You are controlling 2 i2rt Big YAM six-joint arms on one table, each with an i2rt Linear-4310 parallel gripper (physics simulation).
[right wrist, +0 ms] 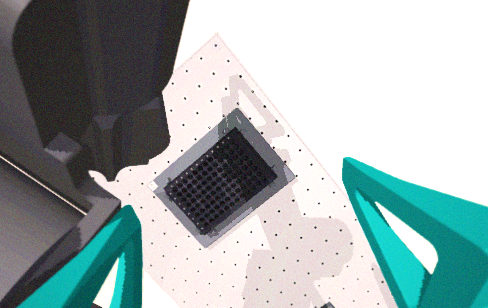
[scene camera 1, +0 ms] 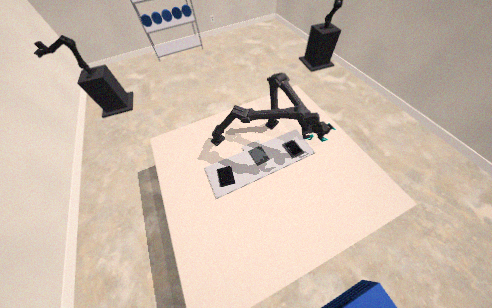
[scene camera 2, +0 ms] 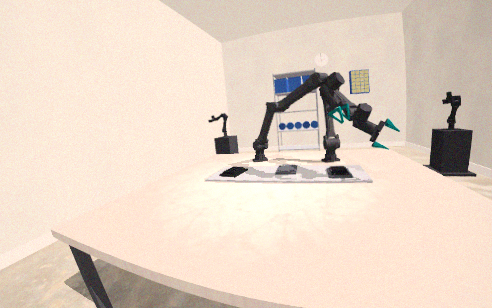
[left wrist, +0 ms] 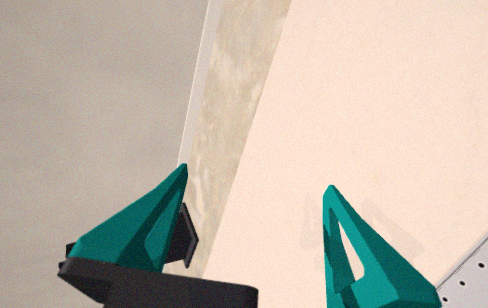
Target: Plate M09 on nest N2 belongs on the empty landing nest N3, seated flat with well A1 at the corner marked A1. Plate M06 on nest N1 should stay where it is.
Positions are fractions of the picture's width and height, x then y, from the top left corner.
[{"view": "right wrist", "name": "my right gripper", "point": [0.49,0.62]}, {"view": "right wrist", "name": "grey perforated plate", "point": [0.63,0.77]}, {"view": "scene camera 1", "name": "grey perforated plate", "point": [0.50,0.55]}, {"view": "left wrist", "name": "my left gripper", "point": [0.53,0.58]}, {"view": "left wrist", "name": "grey perforated plate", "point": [0.95,0.91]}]
